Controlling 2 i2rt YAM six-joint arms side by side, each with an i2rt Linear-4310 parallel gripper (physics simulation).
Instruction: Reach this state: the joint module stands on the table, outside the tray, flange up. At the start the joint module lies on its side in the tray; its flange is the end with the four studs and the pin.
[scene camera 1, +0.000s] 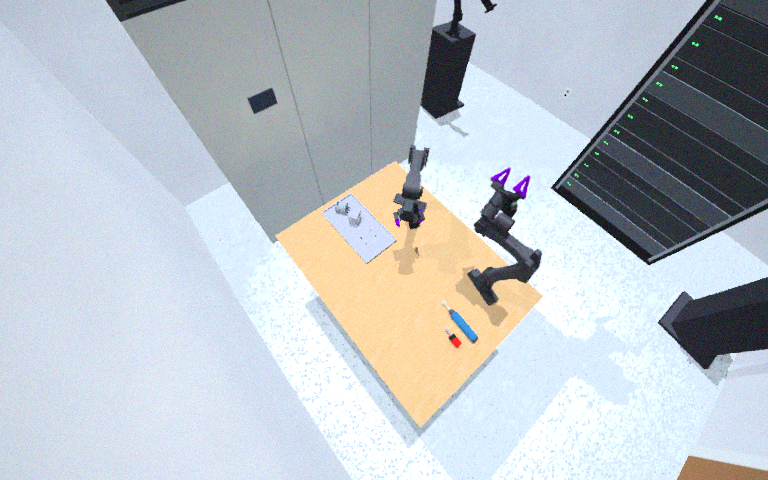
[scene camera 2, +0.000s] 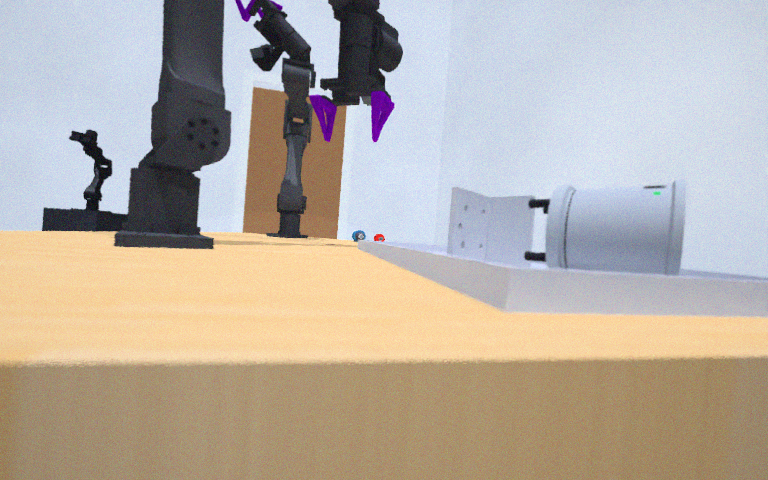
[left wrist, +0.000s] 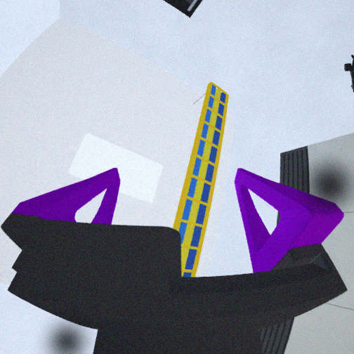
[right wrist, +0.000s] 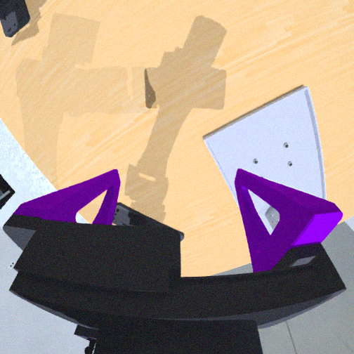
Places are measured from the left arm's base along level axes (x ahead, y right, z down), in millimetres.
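Pixels of known places: left gripper, fingertip midpoint: (scene camera 1: 519, 172); right gripper, fingertip midpoint: (scene camera 1: 408, 225) (scene camera 2: 350, 141); left arm's base, link origin: (scene camera 1: 482, 286) (scene camera 2: 288, 237); right arm's base, link origin: (scene camera 2: 162, 241).
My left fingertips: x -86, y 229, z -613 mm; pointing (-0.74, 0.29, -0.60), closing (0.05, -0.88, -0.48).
For each thing: its top centre in the pictures, then the offset to it from my left fingertips. "*": a spot on its surface instead. Level surfaces: height alone.
- joint module, top centre: (scene camera 2: 602, 184) (scene camera 1: 342, 203) dx +551, dy +534, dz +546 mm
- grey tray, top centre: (scene camera 2: 478, 250) (scene camera 1: 358, 225) dx +518, dy +392, dz +597 mm
- pale bracket, top centre: (scene camera 2: 491, 191) (scene camera 1: 354, 212) dx +512, dy +440, dz +539 mm
- blue-handled tool, surface spot: (scene camera 2: 358, 234) * dx +310, dy -254, dz +587 mm
- wooden table, surface height: dz +613 mm
The joint module (scene camera 1: 341, 208) (scene camera 2: 617, 229), a pale cylinder, lies on its side in the grey tray (scene camera 1: 380, 244) (scene camera 2: 623, 295) (right wrist: 295, 116). In scene camera 2 its black studs point left, towards an upright bracket plate. The module cannot be made out in the right wrist view. My right gripper (scene camera 1: 409, 220) (scene camera 2: 351, 139) (right wrist: 177, 175) is open and empty, fingers down, high above the table beside the tray. My left gripper (scene camera 1: 518, 173) (scene camera 2: 260, 6) (left wrist: 177, 174) is open and empty, raised far from the tray, fingers pointing up.
The pale bracket (scene camera 1: 355, 219) (scene camera 2: 489, 226) stands in the tray close to the module's studs. A blue-handled tool (scene camera 1: 464, 326) (scene camera 2: 358, 234) and a small red-and-black one (scene camera 1: 454, 340) (scene camera 2: 379, 237) lie on the wooden table (scene camera 1: 351, 283) near the left arm's base. A tall cabinet (scene camera 1: 339, 101) stands behind the tray.
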